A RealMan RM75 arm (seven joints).
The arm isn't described. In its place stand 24 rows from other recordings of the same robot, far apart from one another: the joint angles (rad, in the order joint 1, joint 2, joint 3, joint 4, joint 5, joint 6, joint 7), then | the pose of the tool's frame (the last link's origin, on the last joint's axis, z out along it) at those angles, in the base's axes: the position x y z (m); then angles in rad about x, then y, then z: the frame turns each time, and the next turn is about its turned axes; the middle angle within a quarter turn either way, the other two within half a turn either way.
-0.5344, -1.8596, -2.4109, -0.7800, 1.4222, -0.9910, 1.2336 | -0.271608 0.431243 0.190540 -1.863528 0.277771 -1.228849
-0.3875, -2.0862, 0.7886, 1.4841, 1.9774, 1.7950, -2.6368 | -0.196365 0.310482 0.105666 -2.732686 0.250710 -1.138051
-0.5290, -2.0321, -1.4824, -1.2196, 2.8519, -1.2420, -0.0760 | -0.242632 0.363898 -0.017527 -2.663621 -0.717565 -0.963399
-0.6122, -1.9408, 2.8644, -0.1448, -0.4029, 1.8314, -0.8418 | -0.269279 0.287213 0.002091 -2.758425 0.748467 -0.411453
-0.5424, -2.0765, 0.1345, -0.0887, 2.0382, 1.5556, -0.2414 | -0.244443 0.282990 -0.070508 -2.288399 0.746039 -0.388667
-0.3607, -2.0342, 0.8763, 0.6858, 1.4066, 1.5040, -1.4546 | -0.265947 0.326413 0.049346 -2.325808 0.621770 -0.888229
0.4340, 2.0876, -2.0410, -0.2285, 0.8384, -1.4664, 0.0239 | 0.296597 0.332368 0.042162 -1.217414 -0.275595 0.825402
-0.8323, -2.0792, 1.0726, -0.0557, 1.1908, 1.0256, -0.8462 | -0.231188 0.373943 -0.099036 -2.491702 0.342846 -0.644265
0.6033, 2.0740, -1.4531, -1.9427, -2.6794, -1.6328, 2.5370 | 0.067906 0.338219 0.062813 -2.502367 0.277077 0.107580
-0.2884, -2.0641, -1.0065, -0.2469, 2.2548, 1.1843, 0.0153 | -0.368404 0.295921 0.015687 -1.452272 -0.035339 -0.718544
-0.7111, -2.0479, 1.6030, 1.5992, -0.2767, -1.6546, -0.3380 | -0.114681 0.363321 0.021586 -2.582154 -0.637288 -0.998258
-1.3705, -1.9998, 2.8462, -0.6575, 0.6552, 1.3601, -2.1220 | -0.192701 0.451208 0.054635 -2.882499 -0.503926 -0.865788
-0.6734, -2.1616, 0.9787, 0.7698, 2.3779, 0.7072, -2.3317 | -0.252043 0.431788 -0.020098 -2.375181 -0.196186 -0.961459
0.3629, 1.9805, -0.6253, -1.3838, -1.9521, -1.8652, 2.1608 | 0.239511 0.299395 0.153153 -2.645261 -0.230592 0.790563
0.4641, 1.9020, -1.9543, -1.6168, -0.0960, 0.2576, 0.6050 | 0.050444 0.390270 0.029658 -2.000049 -0.339579 0.629444
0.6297, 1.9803, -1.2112, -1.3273, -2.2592, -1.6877, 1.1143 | 0.161015 0.357205 0.043538 -2.996436 0.160065 -0.690915
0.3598, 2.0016, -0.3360, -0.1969, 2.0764, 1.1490, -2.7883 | 0.407511 0.309750 0.092877 -1.500965 0.029602 0.652726
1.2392, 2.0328, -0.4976, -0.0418, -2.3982, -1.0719, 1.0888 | 0.106254 0.420317 -0.100110 -2.989513 -0.186169 -0.043741
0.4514, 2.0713, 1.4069, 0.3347, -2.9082, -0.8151, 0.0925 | 0.315460 0.374114 -0.013537 -1.753646 -0.060329 0.634137
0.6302, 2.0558, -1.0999, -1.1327, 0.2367, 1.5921, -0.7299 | 0.270585 0.357540 0.045905 -2.988214 0.686867 0.835574
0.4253, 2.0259, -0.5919, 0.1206, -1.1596, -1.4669, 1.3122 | 0.326556 0.285752 -0.016809 -1.828367 -0.361263 1.765037
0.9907, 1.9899, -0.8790, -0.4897, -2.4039, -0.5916, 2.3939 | 0.198199 0.509405 0.028372 -2.261130 0.187296 0.916729
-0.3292, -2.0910, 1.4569, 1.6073, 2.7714, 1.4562, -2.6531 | -0.224873 0.325757 0.029295 -2.672609 -0.565372 -0.640350
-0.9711, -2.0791, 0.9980, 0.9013, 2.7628, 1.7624, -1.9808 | -0.163809 0.381601 0.001448 3.056883 -0.453280 -0.367066
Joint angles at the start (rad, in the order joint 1, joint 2, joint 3, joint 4, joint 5, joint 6, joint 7):
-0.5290, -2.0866, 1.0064, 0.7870, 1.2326, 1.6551, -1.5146
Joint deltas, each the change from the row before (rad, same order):
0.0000, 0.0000, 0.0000, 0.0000, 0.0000, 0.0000, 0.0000
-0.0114, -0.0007, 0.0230, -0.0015, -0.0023, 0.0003, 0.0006
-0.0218, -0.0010, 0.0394, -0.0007, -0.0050, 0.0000, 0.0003
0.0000, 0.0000, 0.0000, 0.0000, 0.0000, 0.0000, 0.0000
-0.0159, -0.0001, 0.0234, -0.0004, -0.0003, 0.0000, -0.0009
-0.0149, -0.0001, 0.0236, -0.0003, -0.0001, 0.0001, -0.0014
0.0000, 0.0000, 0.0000, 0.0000, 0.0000, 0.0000, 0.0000
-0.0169, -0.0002, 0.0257, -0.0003, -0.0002, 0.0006, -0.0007
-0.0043, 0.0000, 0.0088, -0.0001, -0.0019, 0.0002, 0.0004
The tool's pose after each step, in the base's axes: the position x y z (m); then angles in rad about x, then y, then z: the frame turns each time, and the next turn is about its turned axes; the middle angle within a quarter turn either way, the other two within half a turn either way. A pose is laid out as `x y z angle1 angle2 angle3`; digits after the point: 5 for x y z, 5 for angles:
-0.15209 0.34283 0.04332 -2.63627 1.01022 -0.58805
-0.14628 0.34272 0.03882 -2.69025 1.01402 -0.54474
-0.13543 0.34257 0.03158 -2.78664 1.01863 -0.46447
-0.13543 0.34257 0.03158 -2.78664 1.01863 -0.46447
-0.12836 0.34258 0.02712 -2.85112 1.01725 -0.40996
-0.12172 0.34219 0.02263 -2.91420 1.01328 -0.35754
-0.12172 0.34219 0.02263 -2.91420 1.01328 -0.35754
-0.11436 0.34153 0.01777 -2.98357 1.00711 -0.29873
-0.11226 0.34114 0.01635 -3.00347 1.00589 -0.28181

